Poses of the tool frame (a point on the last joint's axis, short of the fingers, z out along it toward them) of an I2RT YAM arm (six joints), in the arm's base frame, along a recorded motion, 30 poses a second.
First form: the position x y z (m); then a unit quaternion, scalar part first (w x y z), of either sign.
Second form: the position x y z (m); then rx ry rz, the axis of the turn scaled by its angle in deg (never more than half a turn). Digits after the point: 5 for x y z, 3 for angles.
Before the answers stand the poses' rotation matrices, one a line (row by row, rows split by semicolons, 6 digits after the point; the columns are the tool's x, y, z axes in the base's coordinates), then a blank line. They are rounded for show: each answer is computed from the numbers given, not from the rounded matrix.
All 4 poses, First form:
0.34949 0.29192 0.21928 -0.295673 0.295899 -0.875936 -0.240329
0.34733 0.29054 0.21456 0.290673 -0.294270 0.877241 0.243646
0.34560 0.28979 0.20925 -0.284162 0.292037 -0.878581 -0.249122
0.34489 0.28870 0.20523 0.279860 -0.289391 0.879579 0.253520
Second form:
-0.650043 -0.660494 0.375755; -0.376259 0.709372 0.596004; -0.660207 0.246047 -0.709639
-0.657829 -0.657934 0.366585; -0.374649 0.708084 0.598545; -0.653375 0.256400 -0.712292
-0.667933 -0.654738 0.353813; -0.371574 0.705305 0.603719; -0.644824 0.271776 -0.714380
-0.675863 -0.650984 0.345585; -0.367184 0.703961 0.607959; -0.639051 0.284004 -0.714812

0.34949 0.29192 0.21928 -45.101 133.509 36.631
0.34733 0.29054 0.21456 -44.965 134.043 37.229
0.34560 0.28979 0.20925 -44.770 134.688 38.191
0.34489 0.28870 0.20523 -44.461 135.134 38.950

